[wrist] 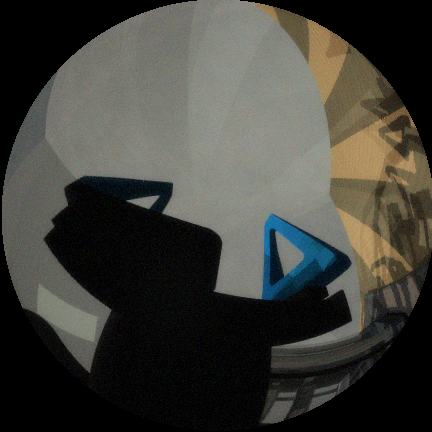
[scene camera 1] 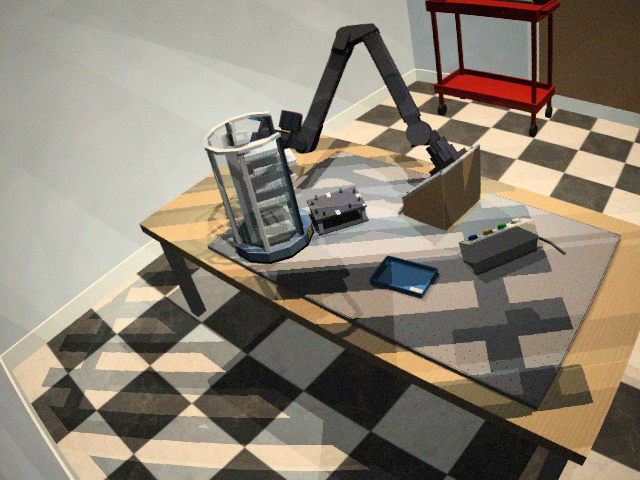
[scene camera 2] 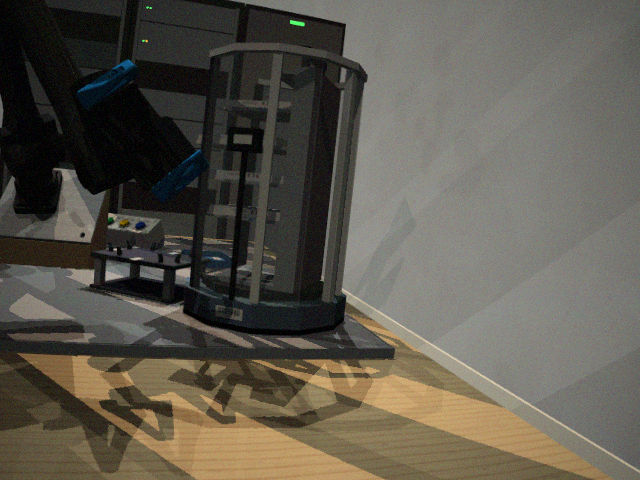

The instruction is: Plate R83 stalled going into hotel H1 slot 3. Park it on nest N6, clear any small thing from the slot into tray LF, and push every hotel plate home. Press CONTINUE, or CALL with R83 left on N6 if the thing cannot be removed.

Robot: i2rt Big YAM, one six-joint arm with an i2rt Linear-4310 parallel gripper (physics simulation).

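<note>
The plate hotel stands at the mat's left end in the first scene view, with several pale plates inside. A pale plate edge sticks out on its arm side; labels are unreadable, so I cannot tell whether it is R83. The low dark nest beside the hotel bears no plate. The blue tray looks empty apart from a small white label. The button box stands to its right. My gripper is open and empty, tilted beside the hotel above nest height. No small thing shows in the slots.
A brown-sided angled panel stands by the arm's base. A black post with a framed sign rises at the hotel's side, near the lower blue finger. A red cart stands on the floor behind the table. Dark server cabinets stand behind.
</note>
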